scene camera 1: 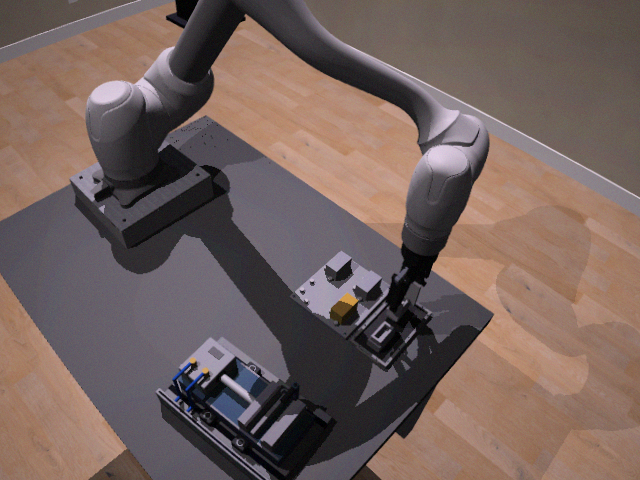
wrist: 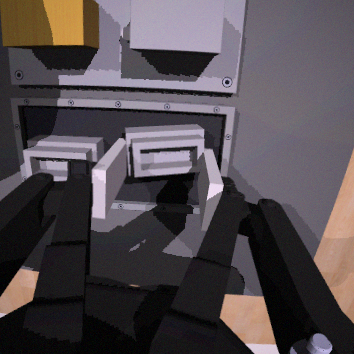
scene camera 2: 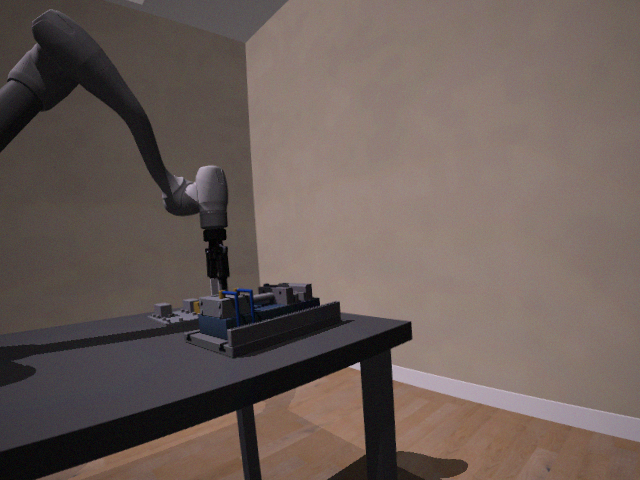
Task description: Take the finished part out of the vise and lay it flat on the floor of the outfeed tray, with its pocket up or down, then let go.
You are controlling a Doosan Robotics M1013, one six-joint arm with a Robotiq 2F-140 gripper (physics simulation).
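Frame: origin at the arm's base, x ahead, y left, z up, level; metres.
Seen in the pictures: gripper, fingertip midpoint: (scene camera 1: 401,309) (wrist: 163,161); arm's base, origin of the base link: (scene camera 1: 135,176).
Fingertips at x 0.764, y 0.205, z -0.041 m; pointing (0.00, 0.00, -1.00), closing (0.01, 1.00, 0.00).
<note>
Offsets run from my fingertips to a thing's top centre. "pt": to the spot under its first point.
The finished part @(dx -0.008, dy +0.001, dz +0.022 m) (wrist: 167,133) is between my gripper's pale finger pads in the wrist view, its pocket facing up. In scene camera 1 it is mostly hidden by the fingers. My gripper (scene camera 1: 405,303) (scene camera 2: 218,288) (wrist: 163,161) is shut on it and points down, low inside the outfeed tray (scene camera 1: 385,362) (wrist: 145,105). The part looks about level; whether its underside touches the tray floor cannot be told. The vise @(pt dx -0.183, dy -0.411, dz +0.065 m) (scene camera 1: 206,356) (scene camera 2: 211,306) stands well away, at the bottom of scene camera 1.
A second part @(dx +0.011, dy -0.085, dz +0.010 m) (scene camera 1: 375,336) (wrist: 90,142) lies in the tray, pocket up, on the left side in the wrist view. A light fixture plate @(dx -0.138, dy -0.048, dz -0.023 m) (scene camera 1: 320,299) (wrist: 107,77) adjoins the tray and bears an orange block @(dx -0.096, dy -0.091, dz +0.013 m) (scene camera 1: 343,308) (wrist: 42,25) and grey blocks. The tray's raised rim surrounds the fingers.
</note>
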